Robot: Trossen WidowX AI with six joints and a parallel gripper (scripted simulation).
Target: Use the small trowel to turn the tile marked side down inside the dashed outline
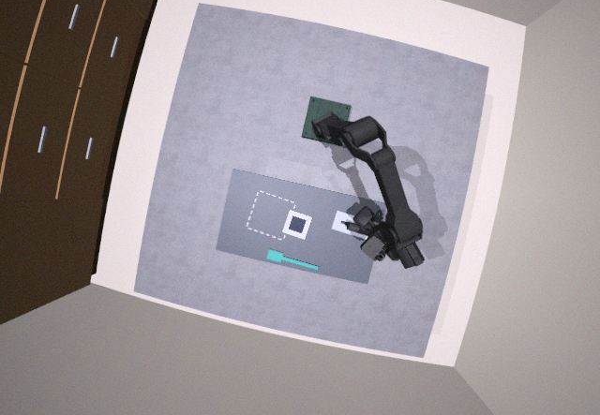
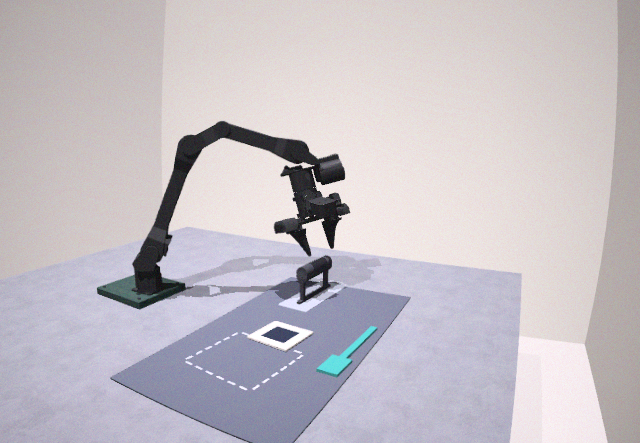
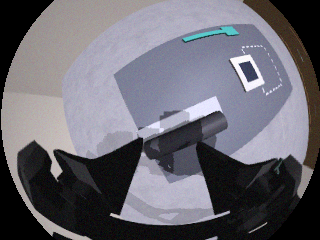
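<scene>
Now: gripper tip 26 cm to the left of the tile, 10 cm above it and 1 cm short of it. Round my gripper tip: grey mat (25 cm to the right, 13 cm below, 2 cm ahead); then teal trowel (28 cm to the right, 16 cm ahead, 11 cm below).
</scene>
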